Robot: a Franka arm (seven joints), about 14 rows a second.
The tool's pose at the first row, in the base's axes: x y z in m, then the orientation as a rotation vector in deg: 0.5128, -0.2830, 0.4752, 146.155, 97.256, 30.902
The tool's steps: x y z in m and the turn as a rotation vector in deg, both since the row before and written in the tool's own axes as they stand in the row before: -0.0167, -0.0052, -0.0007, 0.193, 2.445, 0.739; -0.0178, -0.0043, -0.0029, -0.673, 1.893, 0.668; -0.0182, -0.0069, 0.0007, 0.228, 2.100, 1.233; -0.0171, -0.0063, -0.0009, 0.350, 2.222, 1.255; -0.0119, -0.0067, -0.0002, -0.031, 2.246, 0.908; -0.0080, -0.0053, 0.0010, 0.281, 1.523, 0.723; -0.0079, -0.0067, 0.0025, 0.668, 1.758, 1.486; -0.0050, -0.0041, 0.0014, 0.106, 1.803, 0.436; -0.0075, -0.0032, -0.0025, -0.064, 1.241, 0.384; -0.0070, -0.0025, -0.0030, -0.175, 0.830, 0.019; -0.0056, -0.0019, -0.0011, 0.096, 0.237, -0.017; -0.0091, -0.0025, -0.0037, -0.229, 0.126, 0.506
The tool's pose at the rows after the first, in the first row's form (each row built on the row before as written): 0.5022, -0.2960, 0.4703, 147.402, 97.264, 34.170; 0.4914, -0.3106, 0.4666, -147.093, -96.004, -37.099; 0.4793, -0.3234, 0.4582, -146.148, -93.651, -39.248; 0.4675, -0.3355, 0.4512, -144.996, -91.224, -41.360; 0.4574, -0.3424, 0.4451, -143.834, -89.282, -43.853; 0.4504, -0.3461, 0.4396, -142.875, -87.813, -45.205; 0.4428, -0.3483, 0.4325, -141.871, -85.239, -46.306; 0.4380, -0.3496, 0.4281, -140.635, -84.059, -48.132; 0.4316, -0.3547, 0.4257, -139.915, -83.121, -49.483; 0.4258, -0.3599, 0.4239, -139.398, -82.800, -50.550; 0.4218, -0.3636, 0.4213, -139.134, -82.752, -50.722; 0.4150, -0.3707, 0.4187, -139.455, -82.008, -50.965
